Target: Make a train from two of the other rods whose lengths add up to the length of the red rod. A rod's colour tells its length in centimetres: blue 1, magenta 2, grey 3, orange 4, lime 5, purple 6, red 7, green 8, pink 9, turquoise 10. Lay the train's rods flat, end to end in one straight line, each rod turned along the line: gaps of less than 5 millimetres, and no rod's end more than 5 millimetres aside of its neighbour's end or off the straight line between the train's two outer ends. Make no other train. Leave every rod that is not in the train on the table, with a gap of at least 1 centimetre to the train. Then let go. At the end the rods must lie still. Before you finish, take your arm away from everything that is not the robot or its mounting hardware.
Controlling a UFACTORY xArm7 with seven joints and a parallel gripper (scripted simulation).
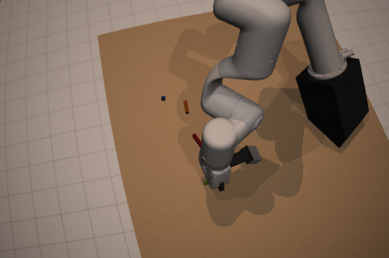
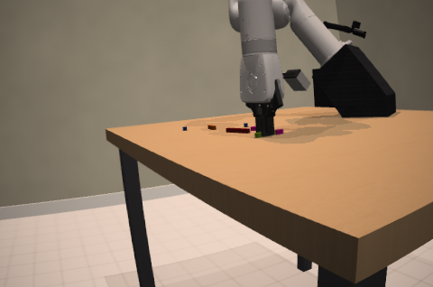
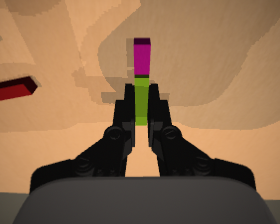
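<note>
My gripper is now 20 mm above the lime rod. Also, from my hand: orange rod (30 mm ahead, 240 mm to the right, 20 mm below); then red rod (10 mm ahead, 120 mm to the right, 20 mm below).
</note>
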